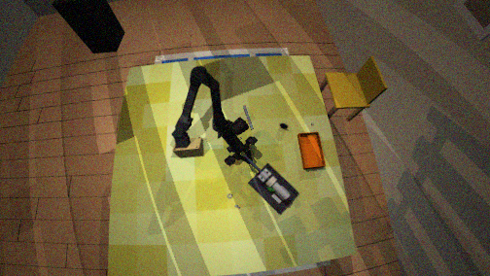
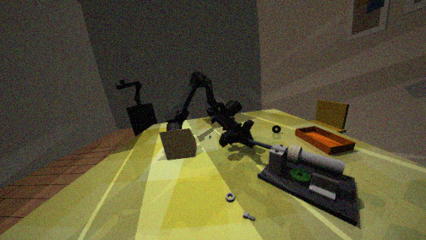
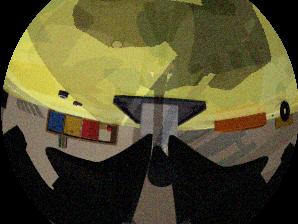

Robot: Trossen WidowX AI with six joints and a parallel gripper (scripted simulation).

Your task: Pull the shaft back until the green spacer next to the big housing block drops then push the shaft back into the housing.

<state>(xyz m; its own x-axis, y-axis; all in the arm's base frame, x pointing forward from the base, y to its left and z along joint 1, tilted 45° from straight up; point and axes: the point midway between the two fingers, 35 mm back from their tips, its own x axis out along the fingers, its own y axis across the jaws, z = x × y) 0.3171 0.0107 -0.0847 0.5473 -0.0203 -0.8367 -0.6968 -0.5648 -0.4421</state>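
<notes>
My gripper tip is now 120 mm short of the green spacer, 110 mm to the left of it and 50 mm above it. The rest, counted from my gripper tip: orange tray (340 mm ahead, 90 mm to the left, 50 mm below); black ring (230 mm to the left, 190 mm ahead, 40 mm below).
</notes>
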